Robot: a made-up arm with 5 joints.
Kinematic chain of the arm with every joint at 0, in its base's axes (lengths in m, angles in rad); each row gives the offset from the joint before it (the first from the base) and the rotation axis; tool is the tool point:
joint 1: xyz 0 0 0.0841 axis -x
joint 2: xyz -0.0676 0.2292 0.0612 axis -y
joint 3: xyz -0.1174 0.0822 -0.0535 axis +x
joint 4: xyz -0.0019 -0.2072 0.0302 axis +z
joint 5: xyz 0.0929 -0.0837 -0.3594 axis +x
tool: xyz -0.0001 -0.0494 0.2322
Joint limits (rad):
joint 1: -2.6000..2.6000
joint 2: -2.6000..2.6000
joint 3: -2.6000..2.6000
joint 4: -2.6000..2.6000
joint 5: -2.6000..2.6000
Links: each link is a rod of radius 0.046 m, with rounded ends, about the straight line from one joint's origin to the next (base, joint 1, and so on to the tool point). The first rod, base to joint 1, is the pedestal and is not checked.
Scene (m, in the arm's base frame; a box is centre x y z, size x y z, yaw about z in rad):
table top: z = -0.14
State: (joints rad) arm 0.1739 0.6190 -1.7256 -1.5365 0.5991
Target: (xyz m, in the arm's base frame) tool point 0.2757 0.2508 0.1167
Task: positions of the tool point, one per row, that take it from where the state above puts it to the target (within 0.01 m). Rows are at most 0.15 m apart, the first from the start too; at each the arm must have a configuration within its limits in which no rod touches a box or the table.
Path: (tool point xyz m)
1: -0.4984 0.1914 0.0668
2: -0.4413 0.2129 0.0320
3: -0.3666 0.2509 0.0323
4: -0.2828 0.2819 0.0706
5: -0.1987 0.2853 0.1364
6: -0.0904 0.3062 0.0806
7: 0.0339 0.3064 0.0554
8: 0.1608 0.2862 0.0669
9: 0.2757 0.2508 0.1167

